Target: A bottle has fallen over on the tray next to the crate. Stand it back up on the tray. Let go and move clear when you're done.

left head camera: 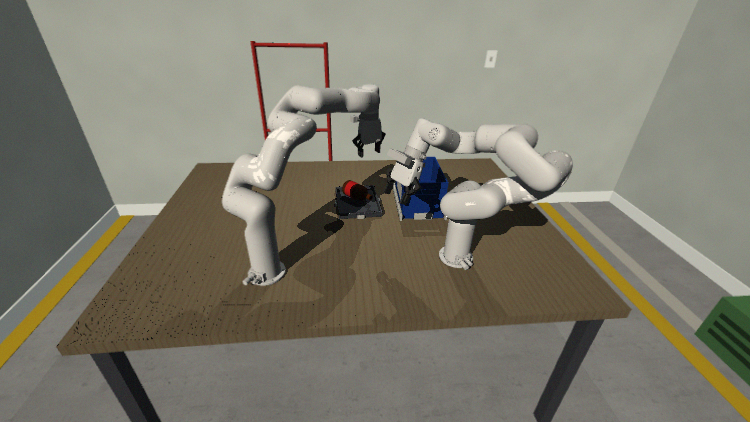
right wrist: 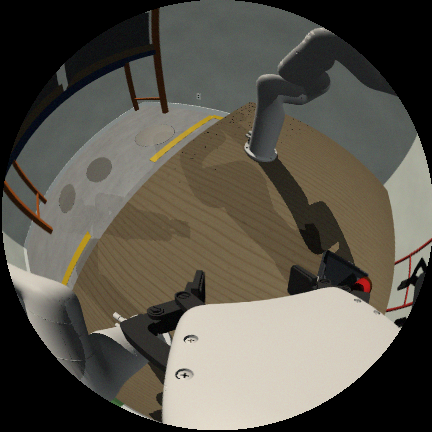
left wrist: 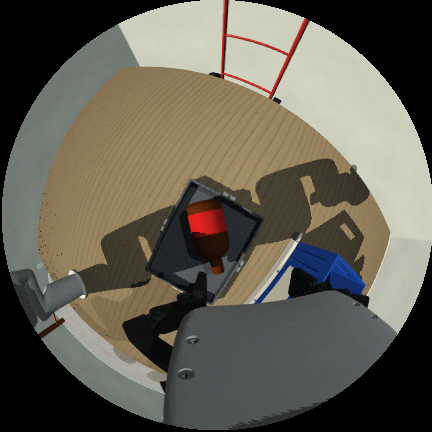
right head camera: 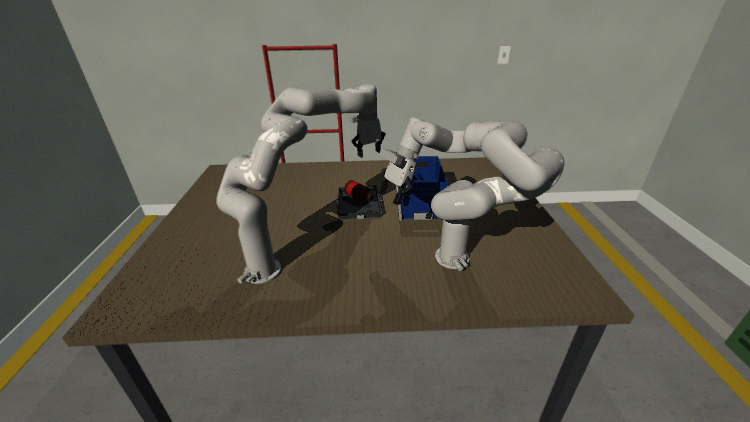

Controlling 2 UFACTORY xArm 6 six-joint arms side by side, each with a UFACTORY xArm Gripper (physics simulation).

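Where they show: left gripper, fingertip midpoint: (left head camera: 369, 154) (left wrist: 250, 284) (right head camera: 369, 154); right gripper, fingertip midpoint: (left head camera: 394, 198) (right wrist: 249, 282) (right head camera: 388, 198); left arm's base, link origin: (left head camera: 267, 273) (right wrist: 260, 150) (left wrist: 77, 283) (right head camera: 263, 271); right arm's base, link origin: (left head camera: 455, 257) (right head camera: 452, 257).
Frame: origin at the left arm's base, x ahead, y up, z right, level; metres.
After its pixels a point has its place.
Observation:
A brown bottle with a red band (left head camera: 356, 189) @[x 0.572, y 0.070, z 0.065 m] (right head camera: 358, 190) @[x 0.571, y 0.067, z 0.070 m] (left wrist: 207, 225) @[x 0.610, y 0.079, z 0.035 m] (right wrist: 363, 286) @[x 0.589, y 0.075, z 0.035 m] lies on its side in the dark grey tray (left head camera: 361, 214) @[x 0.465, y 0.017, z 0.142 m] (right head camera: 360, 215) @[x 0.461, y 0.023, z 0.136 m] (left wrist: 166, 255) @[x 0.478, y 0.005, z 0.055 m] (right wrist: 340, 267) @[x 0.498, y 0.005, z 0.029 m]. In the head views its base is at the upper left and its neck at the lower right. My left gripper (left head camera: 369, 152) @[x 0.630, y 0.229, z 0.099 m] (right head camera: 369, 152) @[x 0.630, y 0.229, z 0.099 m] (left wrist: 250, 284) @[x 0.630, y 0.229, z 0.099 m] is open and empty, high above the tray. My right gripper (left head camera: 397, 195) @[x 0.335, y 0.214, z 0.335 m] (right head camera: 390, 194) @[x 0.335, y 0.214, z 0.335 m] (right wrist: 249, 282) @[x 0.335, y 0.214, z 0.335 m] is open and empty, between the tray and the crate and partly in front of the crate.
The blue crate (left head camera: 431, 173) @[x 0.855, y 0.089, z 0.337 m] (right head camera: 430, 175) @[x 0.846, y 0.076, z 0.319 m] (left wrist: 320, 260) @[x 0.759, y 0.142, z 0.189 m] stands right of the tray in the head views, partly behind the right arm. Both arm bases stand on the wooden table (left head camera: 367, 309) @[x -0.002, y 0.000, z 0.388 m] (right head camera: 367, 309) @[x 0.013, y 0.000, z 0.419 m]. A red metal frame (left head camera: 288, 45) (right head camera: 298, 48) stands behind the table.

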